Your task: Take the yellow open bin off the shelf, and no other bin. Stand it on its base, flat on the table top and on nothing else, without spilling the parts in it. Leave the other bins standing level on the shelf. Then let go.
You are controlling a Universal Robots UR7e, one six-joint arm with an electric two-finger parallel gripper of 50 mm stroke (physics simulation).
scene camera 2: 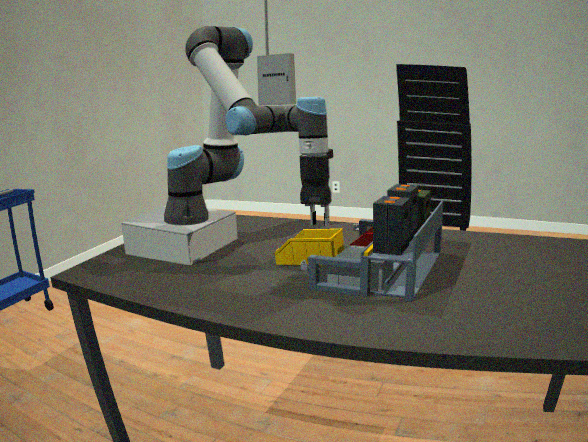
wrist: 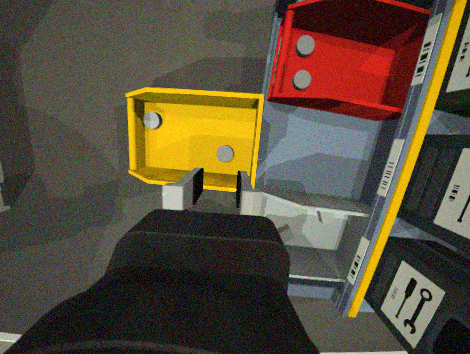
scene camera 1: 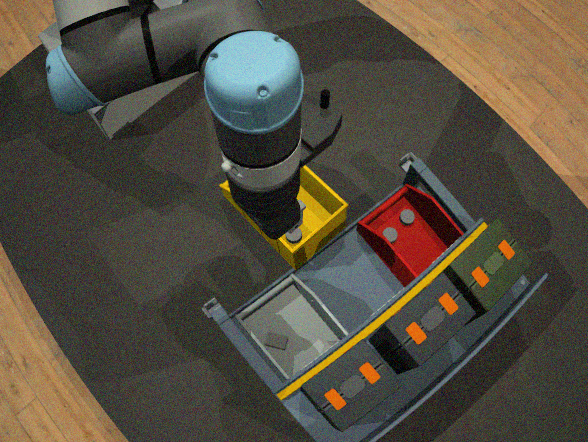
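Seen in the pictures: gripper, between the fingertips: (scene camera 2: 320, 224) (wrist: 220, 181) (scene camera 1: 284, 216); arm's base, origin of its link: (scene camera 2: 186, 218).
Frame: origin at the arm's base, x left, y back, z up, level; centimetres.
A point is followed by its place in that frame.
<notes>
The yellow bin (scene camera 1: 321, 229) {x 3.1, y -50.4, z -1.2 cm} (scene camera 2: 317, 248) {x -2.1, y -46.7, z -4.0 cm} (wrist: 187, 135) {x 3.0, y -41.0, z -9.0 cm} stands off the shelf, beside its front edge, and looks level on the table top. Its back end is very close to the shelf; whether they touch is unclear. Two round grey parts (wrist: 152, 120) {x 4.5, y -36.0, z -8.5 cm} (wrist: 225, 153) {x 1.3, y -46.8, z -7.5 cm} lie inside. My gripper (scene camera 2: 320, 223) {x -0.3, y -46.8, z 2.1 cm} (wrist: 220, 181) {x -0.3, y -46.8, z 2.1 cm} is open and empty, pointing down, above the bin's rim; its body hides part of the bin in scene camera 1. The red bin (scene camera 1: 425, 245) {x 16.1, y -60.8, z -9.1 cm} (wrist: 345, 70) {x 14.9, y -62.1, z -9.1 cm}, with two round parts, and the grey bin (scene camera 1: 305, 320) {x -5.5, y -57.7, z -9.1 cm} (wrist: 320, 230) {x -9.7, y -64.2, z -9.1 cm} stand on the shelf (scene camera 1: 250, 347) {x -14.4, y -57.1, z -1.5 cm} (scene camera 2: 365, 275) {x -16.2, y -65.1, z -4.5 cm} (wrist: 325, 142) {x 4.7, y -61.6, z -9.4 cm}.
Dark cases with orange latches (scene camera 1: 352, 386) {x -9.1, y -69.4, z 12.4 cm} (scene camera 2: 391, 225) {x -13.3, y -70.4, z 7.3 cm} stand behind the yellow strip (scene camera 1: 385, 310) {x 1.8, y -64.9, z 1.2 cm} (wrist: 425, 125) {x 7.4, y -65.6, z 1.2 cm} on the shelf. The arm's pale base block (scene camera 2: 155, 245) {x -14.0, y 2.6, z -5.2 cm} stands left of the yellow bin in scene camera 2. A blue cart (scene camera 2: 30, 197) stands beyond the table.
</notes>
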